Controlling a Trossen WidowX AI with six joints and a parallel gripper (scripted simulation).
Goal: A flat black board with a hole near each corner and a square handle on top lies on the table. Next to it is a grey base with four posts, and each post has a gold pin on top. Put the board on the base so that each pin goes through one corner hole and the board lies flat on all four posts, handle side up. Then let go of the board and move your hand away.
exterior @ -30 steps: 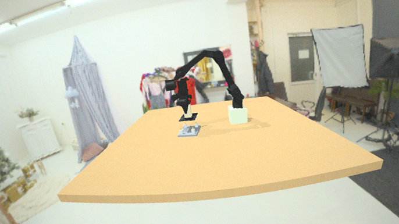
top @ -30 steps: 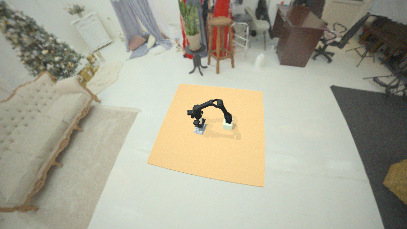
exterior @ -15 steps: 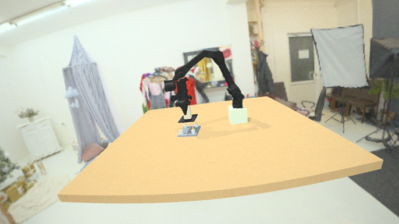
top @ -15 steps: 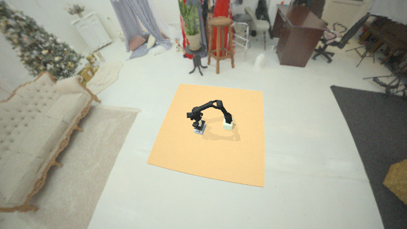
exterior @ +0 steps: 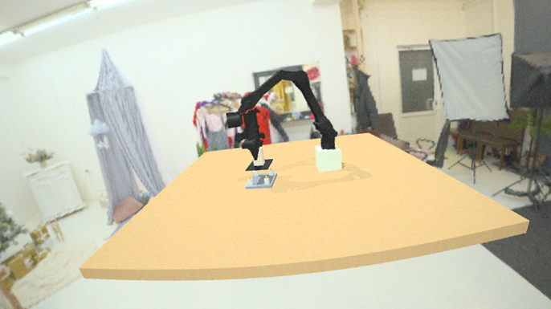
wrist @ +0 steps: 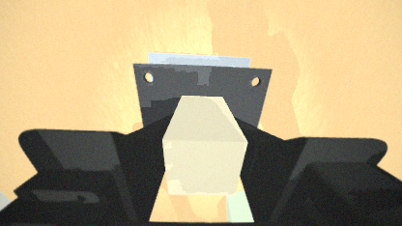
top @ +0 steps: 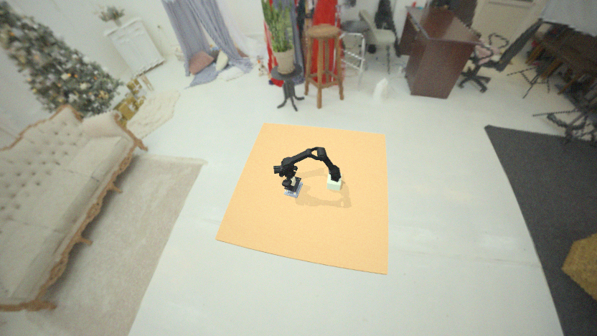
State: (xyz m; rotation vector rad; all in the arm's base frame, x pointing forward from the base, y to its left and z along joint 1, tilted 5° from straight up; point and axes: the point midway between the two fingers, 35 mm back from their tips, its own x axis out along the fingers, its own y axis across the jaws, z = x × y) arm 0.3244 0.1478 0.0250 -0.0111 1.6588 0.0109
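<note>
My gripper tip is now 1 cm past the grey base and 11 cm above it. Also, from my gripper tip: black board 1 cm behind, 1 cm below.
</note>
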